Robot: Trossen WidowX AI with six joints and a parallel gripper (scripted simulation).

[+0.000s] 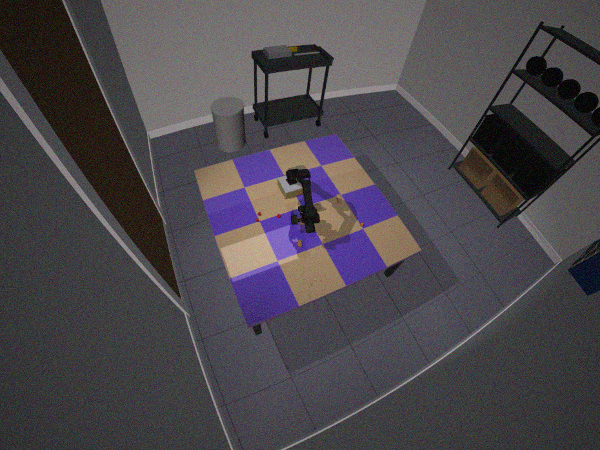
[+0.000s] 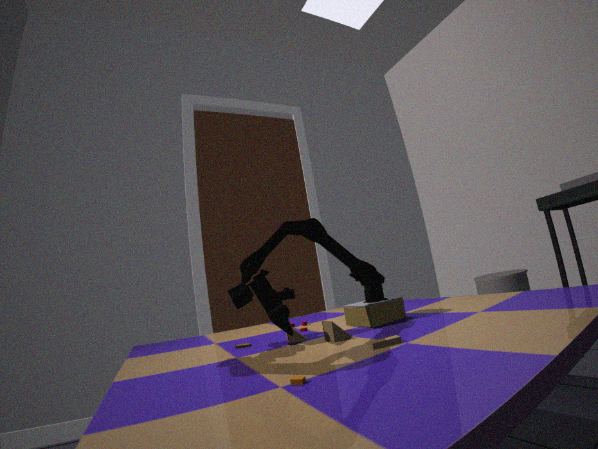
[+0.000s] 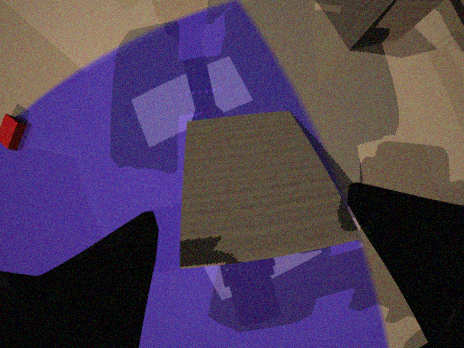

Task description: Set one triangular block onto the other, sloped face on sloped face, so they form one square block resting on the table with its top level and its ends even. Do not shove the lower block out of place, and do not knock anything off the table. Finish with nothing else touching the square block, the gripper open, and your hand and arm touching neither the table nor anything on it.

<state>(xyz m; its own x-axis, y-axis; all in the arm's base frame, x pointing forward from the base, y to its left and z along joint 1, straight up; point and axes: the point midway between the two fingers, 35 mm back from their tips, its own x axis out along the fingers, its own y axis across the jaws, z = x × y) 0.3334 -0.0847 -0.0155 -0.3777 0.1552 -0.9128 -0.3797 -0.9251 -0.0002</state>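
The triangular block is 10 mm below my gripper tip. The rest, counted from my gripper tip: tan plank (70 mm behind, 340 mm to the left, 20 mm below); then orange piece (200 mm ahead, 370 mm to the left, 20 mm below); then brown piece (130 mm ahead, 100 mm to the right, 20 mm below).
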